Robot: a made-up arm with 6 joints. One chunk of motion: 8 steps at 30 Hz.
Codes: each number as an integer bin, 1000 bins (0 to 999) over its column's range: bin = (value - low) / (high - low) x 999, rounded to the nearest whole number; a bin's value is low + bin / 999 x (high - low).
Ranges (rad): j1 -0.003..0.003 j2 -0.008..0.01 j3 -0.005..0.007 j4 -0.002..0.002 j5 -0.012..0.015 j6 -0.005..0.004
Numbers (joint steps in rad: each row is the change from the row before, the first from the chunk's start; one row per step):
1: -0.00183 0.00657 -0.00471 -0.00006 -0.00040 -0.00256
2: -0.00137 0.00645 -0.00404 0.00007 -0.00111 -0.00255
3: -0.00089 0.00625 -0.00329 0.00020 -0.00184 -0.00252
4: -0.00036 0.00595 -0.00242 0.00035 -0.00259 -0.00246
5: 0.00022 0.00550 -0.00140 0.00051 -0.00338 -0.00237
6: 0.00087 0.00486 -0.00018 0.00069 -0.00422 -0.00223
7: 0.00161 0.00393 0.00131 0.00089 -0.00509 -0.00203
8: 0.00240 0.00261 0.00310 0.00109 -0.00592 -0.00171
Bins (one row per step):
1: 195 809 24 485 429 271
2: 271 802 80 517 403 272
3: 351 791 142 549 376 275
4: 440 774 215 587 348 282
5: 536 749 300 627 319 292
6: 644 714 401 672 288 307
7: 768 662 525 722 256 330
8: 899 589 674 772 225 365

